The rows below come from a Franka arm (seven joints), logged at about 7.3 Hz.
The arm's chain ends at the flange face. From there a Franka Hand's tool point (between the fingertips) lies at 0.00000 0.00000 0.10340 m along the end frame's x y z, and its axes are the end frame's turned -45 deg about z.
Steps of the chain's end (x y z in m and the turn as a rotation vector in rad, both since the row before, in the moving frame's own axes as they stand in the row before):
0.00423, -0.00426, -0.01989, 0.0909, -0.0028, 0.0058
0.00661, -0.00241, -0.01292, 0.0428, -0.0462, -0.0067
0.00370, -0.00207, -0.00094, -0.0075, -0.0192, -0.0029
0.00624, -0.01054, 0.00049, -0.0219, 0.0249, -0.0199
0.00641, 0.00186, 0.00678, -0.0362, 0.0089, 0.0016
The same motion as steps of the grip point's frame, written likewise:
0.01246, -0.00684, -0.02032, 0.0663, 0.0623, 0.0058
0.00611, -0.00353, -0.01312, 0.0629, -0.0024, -0.0067
0.00213, 0.00030, -0.00096, 0.0083, -0.0189, -0.0029
0.01212, 0.00038, 0.00043, -0.0331, 0.0021, -0.0199
0.00122, 0.00914, 0.00671, -0.0319, -0.0193, 0.0016

